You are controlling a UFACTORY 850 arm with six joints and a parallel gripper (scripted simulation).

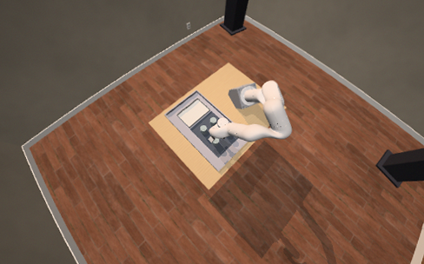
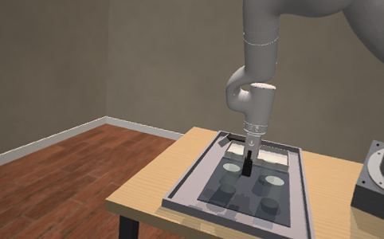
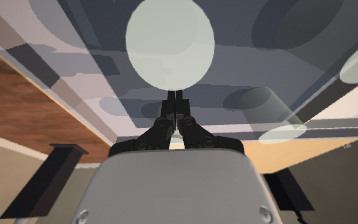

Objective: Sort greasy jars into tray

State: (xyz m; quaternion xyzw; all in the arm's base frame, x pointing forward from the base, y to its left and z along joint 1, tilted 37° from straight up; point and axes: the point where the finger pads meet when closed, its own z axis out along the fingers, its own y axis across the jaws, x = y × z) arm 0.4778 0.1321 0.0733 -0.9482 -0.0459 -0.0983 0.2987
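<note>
Right now my hand is 9 cm above the dark drying mat and 8 cm to the left of it. Also, from my hand: cream tray (40 cm to the right, 9 cm below, 4 cm ahead).
</note>
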